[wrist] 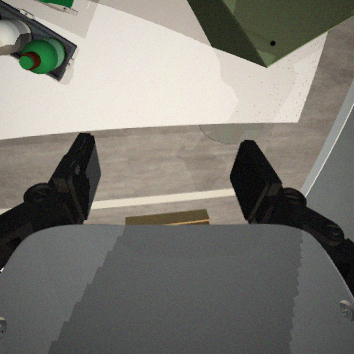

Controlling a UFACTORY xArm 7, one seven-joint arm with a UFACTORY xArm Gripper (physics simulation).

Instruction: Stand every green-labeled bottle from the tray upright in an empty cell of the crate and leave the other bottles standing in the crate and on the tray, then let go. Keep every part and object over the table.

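Frame: origin at the arm's base, x left, y back, z up, level; centimetres.
Seen in the pictures: gripper, fingertip midpoint: [167, 155].
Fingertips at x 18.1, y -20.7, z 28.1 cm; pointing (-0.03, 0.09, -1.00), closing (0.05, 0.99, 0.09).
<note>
Offsets run from my fingertips to a thing's top centre. "spot": to the spot under its first point. Level surfaces: height alone.
My gripper [167, 155] is wide open, with nothing between its fingers. A green bottle @(dx -1.2, dy -24.1, dz -34.8 cm) [46, 56] with a brown-red neck and green cap shows at the upper left, in the end of a dark grey holder @(spot: dx -2.2, dy -19.7, dz -50.3 cm) [67, 46]. A whitish bottle @(spot: dx -6.2, dy -28.6, dz -40.0 cm) [9, 36] is beside it in the same holder, partly cut off by the view's edge. I cannot tell whether this holder is the crate or the tray, and the label colours are unclear. Part of another green object @(spot: dx -11.5, dy -17.4, dz -40.4 cm) [56, 2] shows at the top left edge. The bottles are far from my fingers, up and to the left.
A large olive-green box-like object [295, 30] is at the top right. A white surface @(dz -50.9 cm) [150, 85] lies under the holder, and its edge runs across above my fingertips. A brown block-like object [167, 218] shows partly below, between the fingers. A grey-blue surface [332, 175] is at the right.
</note>
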